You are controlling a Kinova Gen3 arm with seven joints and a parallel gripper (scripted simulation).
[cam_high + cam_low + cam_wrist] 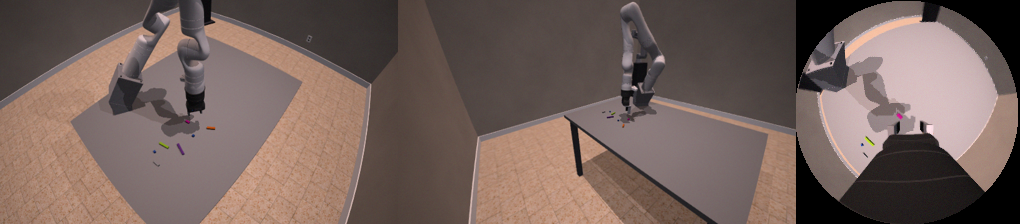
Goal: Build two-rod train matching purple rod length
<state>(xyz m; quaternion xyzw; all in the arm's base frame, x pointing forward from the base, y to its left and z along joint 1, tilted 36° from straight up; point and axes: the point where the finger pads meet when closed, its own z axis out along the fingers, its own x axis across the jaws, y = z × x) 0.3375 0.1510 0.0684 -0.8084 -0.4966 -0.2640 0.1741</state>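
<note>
The orange rod lies 10 cm below my hand, 7 cm ahead of it and 5 cm to the left of it. Also, from my hand: purple rod 14 cm to the right, 10 cm below, 8 cm ahead; then magenta rod 10 cm below, 3 cm behind, 2 cm to the right; then lime rod 19 cm to the right, 10 cm below, 2 cm ahead.
</note>
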